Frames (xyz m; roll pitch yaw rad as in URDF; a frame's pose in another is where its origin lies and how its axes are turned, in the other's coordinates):
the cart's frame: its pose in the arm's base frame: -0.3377 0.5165 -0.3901 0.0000 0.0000 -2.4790
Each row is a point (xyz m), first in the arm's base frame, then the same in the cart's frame.
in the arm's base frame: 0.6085 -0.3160 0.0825
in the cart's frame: -0.2339 1.2384 0.4726
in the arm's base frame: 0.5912 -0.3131 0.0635
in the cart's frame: -0.2220 1.2255 0.4536
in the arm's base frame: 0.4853 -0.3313 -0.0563
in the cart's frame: -0.1273 1.1747 0.3338
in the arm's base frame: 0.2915 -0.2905 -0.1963
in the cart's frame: 0.0004 1.0233 0.1938
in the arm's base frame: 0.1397 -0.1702 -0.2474
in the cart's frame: 0.0461 0.8351 0.1427
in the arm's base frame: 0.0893 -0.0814 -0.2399
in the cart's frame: 0.0312 0.7341 0.1502
